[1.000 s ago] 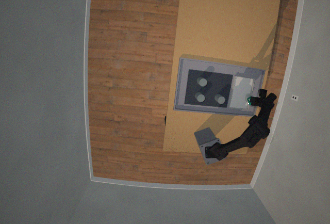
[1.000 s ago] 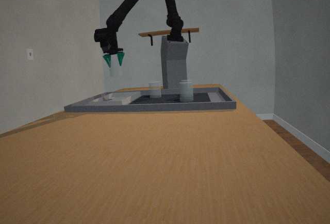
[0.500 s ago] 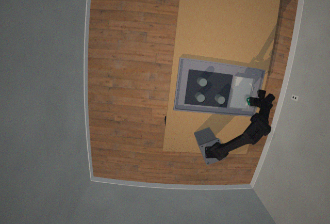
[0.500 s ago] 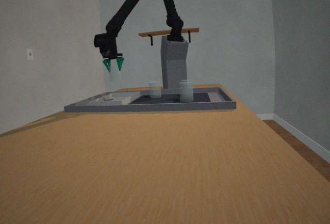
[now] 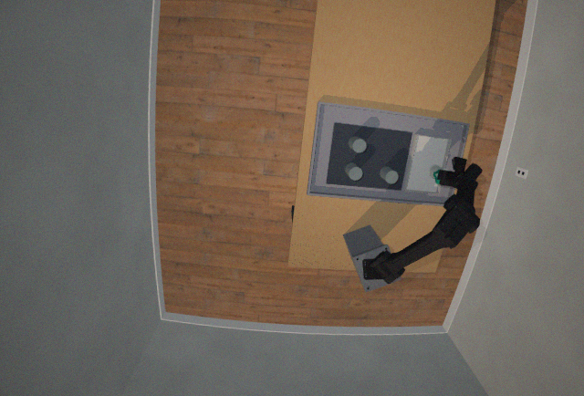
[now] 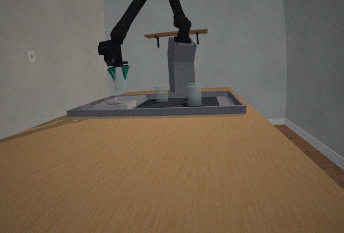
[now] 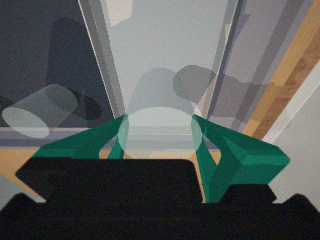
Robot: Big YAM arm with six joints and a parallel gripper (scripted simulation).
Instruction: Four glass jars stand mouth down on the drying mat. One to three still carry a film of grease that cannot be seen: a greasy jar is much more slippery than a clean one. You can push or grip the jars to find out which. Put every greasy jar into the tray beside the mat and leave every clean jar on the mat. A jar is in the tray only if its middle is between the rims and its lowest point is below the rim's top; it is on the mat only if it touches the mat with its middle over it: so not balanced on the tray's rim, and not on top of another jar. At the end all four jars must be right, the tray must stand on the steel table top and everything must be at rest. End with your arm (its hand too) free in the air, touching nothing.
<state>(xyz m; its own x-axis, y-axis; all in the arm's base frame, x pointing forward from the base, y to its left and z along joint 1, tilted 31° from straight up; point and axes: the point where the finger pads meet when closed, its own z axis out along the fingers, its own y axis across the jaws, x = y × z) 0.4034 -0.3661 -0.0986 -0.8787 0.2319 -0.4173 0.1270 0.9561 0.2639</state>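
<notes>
Right now my hand is 14 cm above the pale tray and 2 cm short of it. Round my hand: dark drying mat: 32 cm to the left, 15 cm below, 6 cm ahead; rimmed steel table top: 21 cm to the left, 15 cm below, 6 cm ahead.
</notes>
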